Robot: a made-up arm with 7 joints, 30 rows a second.
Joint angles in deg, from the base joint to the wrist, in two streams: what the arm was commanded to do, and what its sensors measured. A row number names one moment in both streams.
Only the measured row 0 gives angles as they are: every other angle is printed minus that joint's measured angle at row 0.
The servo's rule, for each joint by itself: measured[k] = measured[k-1] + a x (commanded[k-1-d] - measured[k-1]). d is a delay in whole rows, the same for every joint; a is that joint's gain. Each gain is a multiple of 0.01, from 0.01 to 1. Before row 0 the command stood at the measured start. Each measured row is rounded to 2 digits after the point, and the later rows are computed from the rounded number. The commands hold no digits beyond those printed.
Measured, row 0:
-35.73, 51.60, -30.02, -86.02, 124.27, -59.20, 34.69
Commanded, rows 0 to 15:
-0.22, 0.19, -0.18, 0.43, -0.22, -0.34, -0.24
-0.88, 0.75, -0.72, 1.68, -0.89, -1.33, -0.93
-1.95, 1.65, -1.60, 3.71, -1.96, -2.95, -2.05
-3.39, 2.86, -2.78, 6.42, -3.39, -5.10, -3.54
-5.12, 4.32, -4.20, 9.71, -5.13, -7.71, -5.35
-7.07, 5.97, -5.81, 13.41, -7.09, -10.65, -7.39
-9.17, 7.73, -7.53, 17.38, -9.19, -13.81, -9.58
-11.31, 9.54, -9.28, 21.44, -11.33, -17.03, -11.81
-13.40, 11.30, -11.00, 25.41, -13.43, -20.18, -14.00
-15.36, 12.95, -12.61, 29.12, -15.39, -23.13, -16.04
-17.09, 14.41, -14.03, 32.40, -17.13, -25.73, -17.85
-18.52, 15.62, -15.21, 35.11, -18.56, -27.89, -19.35
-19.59, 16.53, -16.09, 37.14, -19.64, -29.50, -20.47
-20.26, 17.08, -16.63, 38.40, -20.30, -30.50, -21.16
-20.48, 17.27, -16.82, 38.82, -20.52, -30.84, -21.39
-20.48, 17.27, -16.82, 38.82, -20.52, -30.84, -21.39
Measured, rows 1 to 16:
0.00, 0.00, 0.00, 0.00, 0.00, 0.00, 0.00
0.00, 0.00, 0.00, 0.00, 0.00, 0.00, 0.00
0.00, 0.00, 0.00, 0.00, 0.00, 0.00, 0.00
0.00, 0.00, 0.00, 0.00, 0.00, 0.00, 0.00
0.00, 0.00, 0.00, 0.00, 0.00, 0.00, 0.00
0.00, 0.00, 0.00, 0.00, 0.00, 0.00, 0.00
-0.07, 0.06, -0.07, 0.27, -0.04, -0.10, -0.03
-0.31, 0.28, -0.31, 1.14, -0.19, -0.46, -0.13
-0.80, 0.72, -0.79, 2.73, -0.51, -1.18, -0.34
-1.58, 1.40, -1.53, 5.02, -1.03, -2.32, -0.69
-2.64, 2.33, -2.52, 7.93, -1.77, -3.88, -1.20
-3.97, 3.49, -3.74, 11.33, -2.73, -5.84, -1.88
-5.53, 4.85, -5.14, 15.08, -3.89, -8.15, -2.73
-7.26, 6.35, -6.67, 19.02, -5.23, -10.73, -3.73
-9.10, 7.93, -8.27, 22.98, -6.71, -13.47, -4.86
-10.98, 9.54, -9.88, 26.79, -8.27, -16.27, -6.09
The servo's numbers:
d 6
a 0.30 0.32 0.37 0.62 0.18 0.29 0.11

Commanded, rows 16 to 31:
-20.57, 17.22, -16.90, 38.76, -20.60, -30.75, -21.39
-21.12, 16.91, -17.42, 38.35, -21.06, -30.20, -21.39
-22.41, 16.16, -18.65, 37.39, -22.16, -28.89, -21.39
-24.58, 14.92, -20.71, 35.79, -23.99, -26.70, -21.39
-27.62, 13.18, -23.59, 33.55, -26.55, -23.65, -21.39
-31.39, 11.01, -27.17, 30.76, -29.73, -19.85, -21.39
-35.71, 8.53, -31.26, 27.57, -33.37, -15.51, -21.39
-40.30, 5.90, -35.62, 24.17, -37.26, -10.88, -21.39
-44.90, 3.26, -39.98, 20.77, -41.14, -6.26, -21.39
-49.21, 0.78, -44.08, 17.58, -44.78, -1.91, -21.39
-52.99, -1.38, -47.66, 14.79, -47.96, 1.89, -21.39
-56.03, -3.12, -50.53, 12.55, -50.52, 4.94, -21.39
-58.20, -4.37, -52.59, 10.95, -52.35, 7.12, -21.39
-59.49, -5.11, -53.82, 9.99, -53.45, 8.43, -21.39
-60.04, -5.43, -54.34, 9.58, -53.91, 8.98, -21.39
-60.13, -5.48, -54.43, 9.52, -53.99, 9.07, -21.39
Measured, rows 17 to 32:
-12.81, 11.10, -11.42, 30.27, -9.86, -19.01, -7.38
-14.52, 12.55, -12.82, 33.27, -11.43, -21.59, -8.70
-16.04, 13.82, -14.03, 35.67, -12.91, -23.88, -9.99
-17.31, 14.86, -14.99, 37.36, -14.24, -25.80, -11.22
-18.26, 15.63, -15.67, 38.27, -15.37, -27.26, -12.34
-18.93, 16.15, -16.10, 38.61, -16.30, -28.30, -13.34
-19.42, 16.49, -16.40, 38.70, -17.07, -29.01, -14.23
-19.93, 16.62, -16.78, 38.48, -17.79, -29.36, -15.02
-20.67, 16.47, -17.47, 37.80, -18.58, -29.22, -15.72
-21.84, 15.97, -18.67, 36.55, -19.55, -28.49, -16.34
-23.57, 15.08, -20.49, 34.69, -20.81, -27.09, -16.90
-25.92, 13.78, -22.96, 32.25, -22.42, -24.99, -17.39
-28.86, 12.10, -26.03, 29.35, -24.39, -22.24, -17.83
-32.29, 10.12, -29.58, 26.14, -26.71, -18.95, -18.22
-36.07, 7.92, -33.43, 22.81, -29.31, -15.27, -18.57
-40.01, 5.64, -37.37, 19.57, -32.09, -11.40, -18.88

